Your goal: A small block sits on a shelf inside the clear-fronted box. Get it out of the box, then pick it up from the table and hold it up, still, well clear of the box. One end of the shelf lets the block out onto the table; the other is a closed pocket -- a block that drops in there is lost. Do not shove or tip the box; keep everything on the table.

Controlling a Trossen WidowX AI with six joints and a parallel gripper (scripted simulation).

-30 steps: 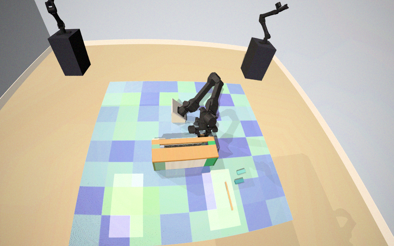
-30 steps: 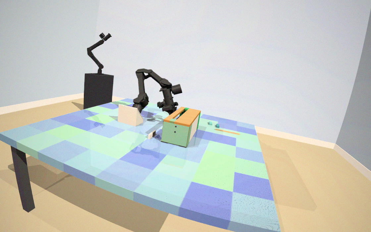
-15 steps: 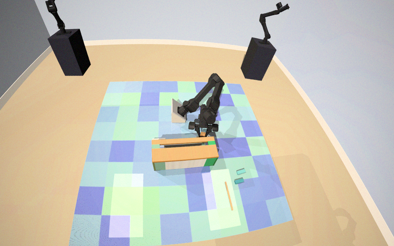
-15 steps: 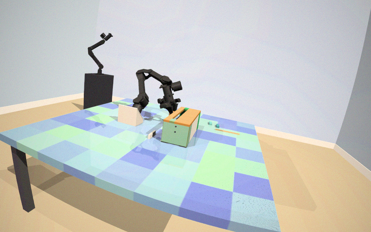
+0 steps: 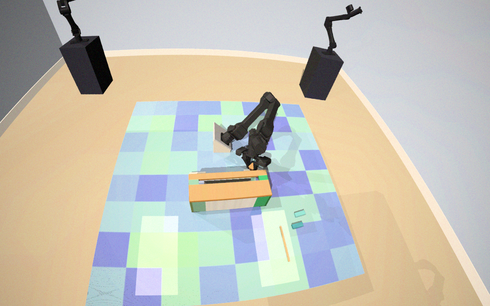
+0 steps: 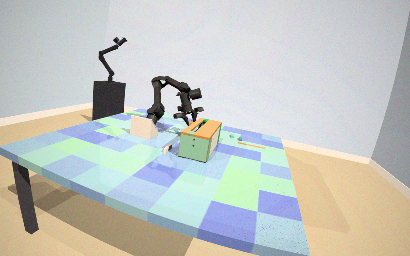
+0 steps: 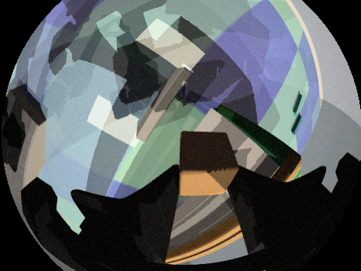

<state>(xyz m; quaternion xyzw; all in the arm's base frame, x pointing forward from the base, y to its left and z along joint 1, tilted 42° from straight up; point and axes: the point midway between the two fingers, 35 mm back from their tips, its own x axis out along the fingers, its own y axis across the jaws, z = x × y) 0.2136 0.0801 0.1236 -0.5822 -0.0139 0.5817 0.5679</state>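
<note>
The small block is 10 mm behind my gripper tip, 10 mm to the left of it and 10 mm above it. The rest, counted from my gripper tip: box: 80 mm ahead, 120 mm to the right, 20 mm below; then thin stick: 370 mm ahead, 150 mm to the left, 80 mm below.
</note>
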